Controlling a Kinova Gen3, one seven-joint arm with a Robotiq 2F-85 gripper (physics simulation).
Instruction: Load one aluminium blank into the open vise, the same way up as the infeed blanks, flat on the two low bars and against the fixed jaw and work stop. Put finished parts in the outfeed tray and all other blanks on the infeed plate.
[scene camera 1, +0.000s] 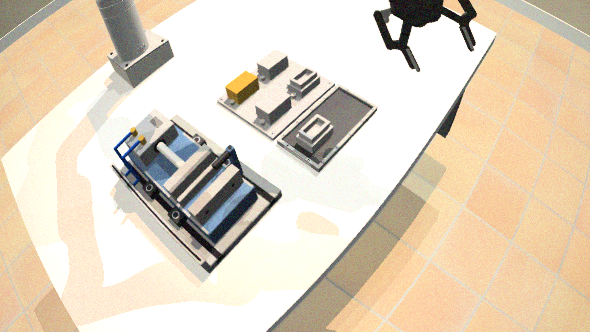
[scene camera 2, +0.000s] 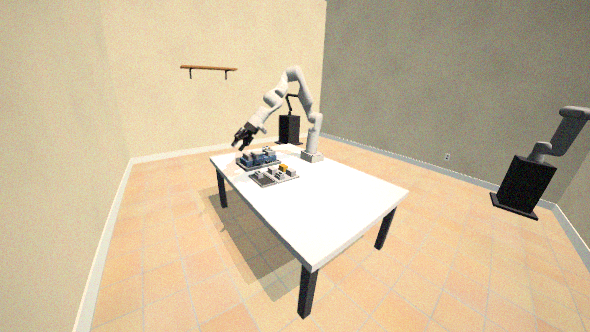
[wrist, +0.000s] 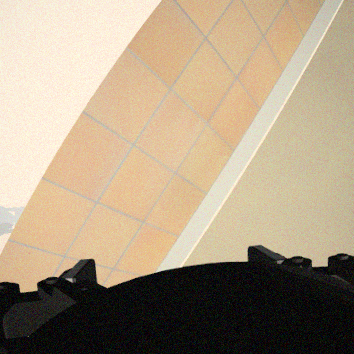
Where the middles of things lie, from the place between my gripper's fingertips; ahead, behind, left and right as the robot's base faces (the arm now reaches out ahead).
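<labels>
The infeed plate (scene camera 1: 246, 111) is 32 cm behind my hand, 2 cm to the right of it and 24 cm below it. Counting from my hand again, there's the brass blank (scene camera 1: 246, 84), which is far behind, slightly to the right and a good way below. And the outfeed tray (scene camera 1: 345, 110) is 24 cm lower than my hand, 18 cm behind it and 3 cm to the right of it. Going by their middles, that tray is the nearest to my hand of the things named here.
</labels>
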